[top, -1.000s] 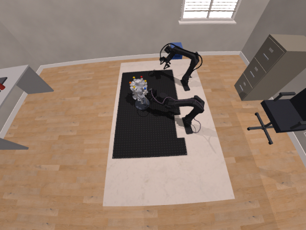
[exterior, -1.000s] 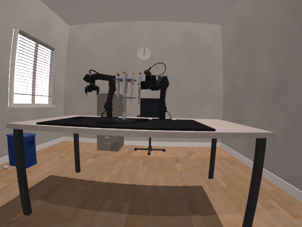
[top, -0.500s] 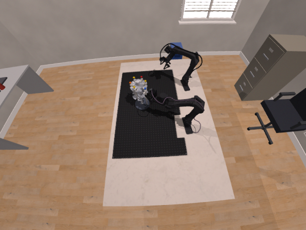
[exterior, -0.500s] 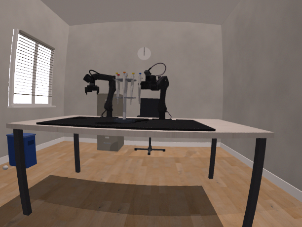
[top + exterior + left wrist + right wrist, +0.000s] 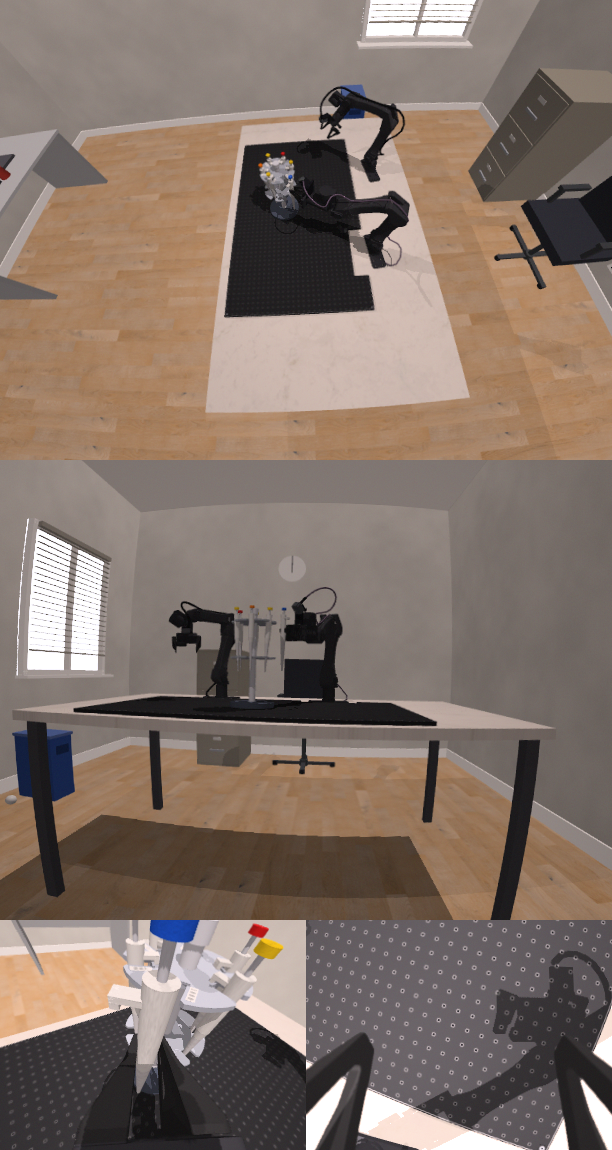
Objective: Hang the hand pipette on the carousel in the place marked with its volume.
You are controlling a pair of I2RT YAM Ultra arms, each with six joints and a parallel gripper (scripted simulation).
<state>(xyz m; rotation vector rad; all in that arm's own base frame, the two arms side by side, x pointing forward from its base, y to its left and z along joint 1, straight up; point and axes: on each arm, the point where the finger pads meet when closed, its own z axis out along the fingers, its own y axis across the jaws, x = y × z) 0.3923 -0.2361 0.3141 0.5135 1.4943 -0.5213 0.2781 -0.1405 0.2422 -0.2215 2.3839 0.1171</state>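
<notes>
Right now my left hand is 3 cm above the hand pipette, 1 cm to the right of it and 1 cm short of it.
</notes>
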